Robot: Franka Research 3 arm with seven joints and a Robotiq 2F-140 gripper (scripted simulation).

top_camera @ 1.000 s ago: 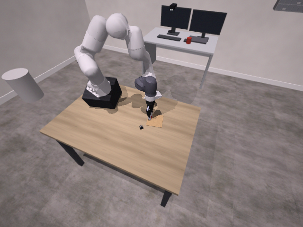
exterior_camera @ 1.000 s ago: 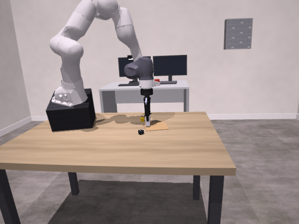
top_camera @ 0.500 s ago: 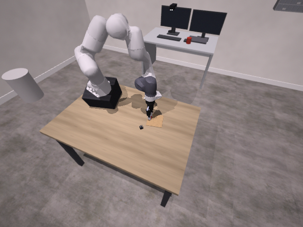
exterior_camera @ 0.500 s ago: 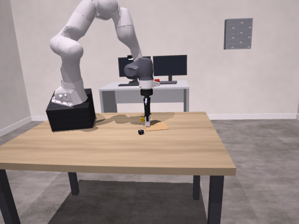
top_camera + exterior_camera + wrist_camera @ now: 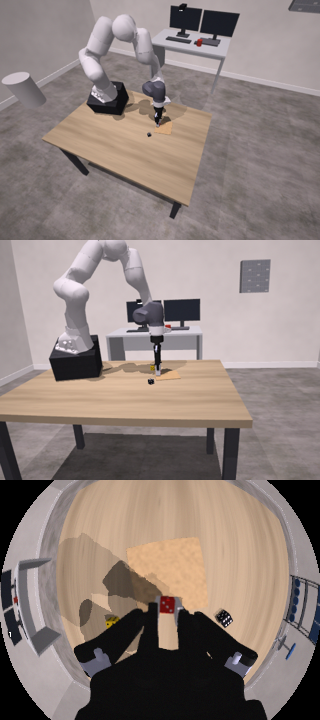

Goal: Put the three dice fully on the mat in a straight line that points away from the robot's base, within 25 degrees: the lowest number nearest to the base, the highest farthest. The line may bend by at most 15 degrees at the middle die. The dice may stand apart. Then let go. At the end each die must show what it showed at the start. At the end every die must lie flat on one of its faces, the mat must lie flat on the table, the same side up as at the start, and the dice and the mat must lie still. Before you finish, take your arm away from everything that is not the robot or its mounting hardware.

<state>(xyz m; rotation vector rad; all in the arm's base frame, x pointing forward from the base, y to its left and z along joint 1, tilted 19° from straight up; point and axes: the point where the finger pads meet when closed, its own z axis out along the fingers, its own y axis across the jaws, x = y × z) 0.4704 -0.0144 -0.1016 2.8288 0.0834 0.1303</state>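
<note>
The red die is 2 cm below my hand. Also, from my hand: yellow die 11 cm to the left, 6 cm behind, 3 cm below; then black die 13 cm to the right, 3 cm below, 2 cm behind; then tan mat 5 cm ahead, 4 cm below.
</note>
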